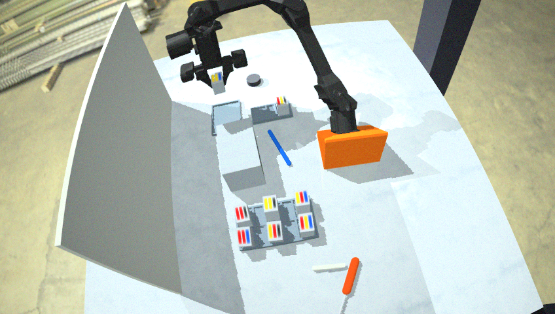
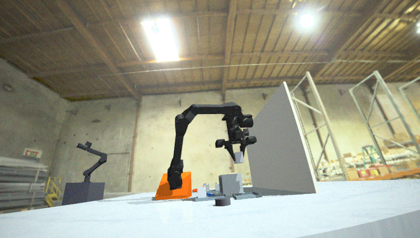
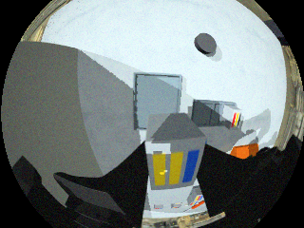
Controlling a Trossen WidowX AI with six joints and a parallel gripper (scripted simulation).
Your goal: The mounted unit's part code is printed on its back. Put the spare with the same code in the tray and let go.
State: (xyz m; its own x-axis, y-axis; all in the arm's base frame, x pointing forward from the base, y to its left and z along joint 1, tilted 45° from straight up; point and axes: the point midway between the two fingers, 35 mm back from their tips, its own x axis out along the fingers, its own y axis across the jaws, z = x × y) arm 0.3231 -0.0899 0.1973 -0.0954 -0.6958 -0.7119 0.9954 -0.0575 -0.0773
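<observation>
Right now the dark flat tray is 150 mm below my gripper tip and 10 mm ahead of it. From my gripper tip the other things lie so: mounted unit: 190 mm to the left, 100 mm below, 20 mm behind; then spare: 20 mm above; then rack: 140 mm below, 140 mm behind, 20 mm to the left.
</observation>
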